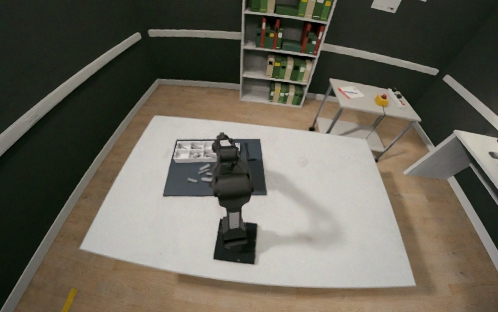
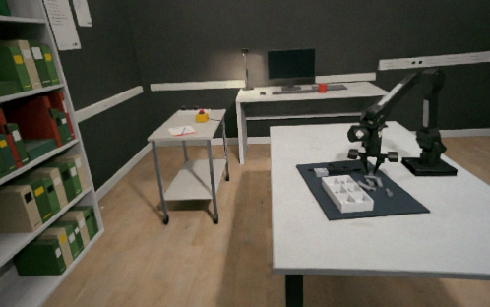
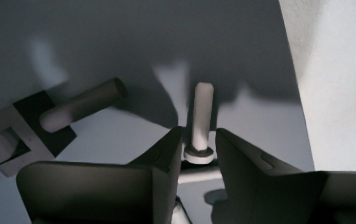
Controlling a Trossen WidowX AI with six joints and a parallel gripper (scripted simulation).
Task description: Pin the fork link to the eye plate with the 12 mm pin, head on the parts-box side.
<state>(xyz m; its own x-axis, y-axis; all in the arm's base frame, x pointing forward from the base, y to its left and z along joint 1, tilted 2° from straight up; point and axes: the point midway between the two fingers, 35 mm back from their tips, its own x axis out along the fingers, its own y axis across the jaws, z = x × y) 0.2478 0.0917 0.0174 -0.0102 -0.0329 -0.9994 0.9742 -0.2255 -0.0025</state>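
The pin lies 3 cm below my hand and 1 cm to the right of it. From my hand the other things lie so: dark blue mat: 9 cm ahead, 8 cm to the left, 5 cm below; then eye plate: 13 cm ahead, 3 cm below, 2 cm to the right; then grey block: 20 cm ahead, 2 cm below.
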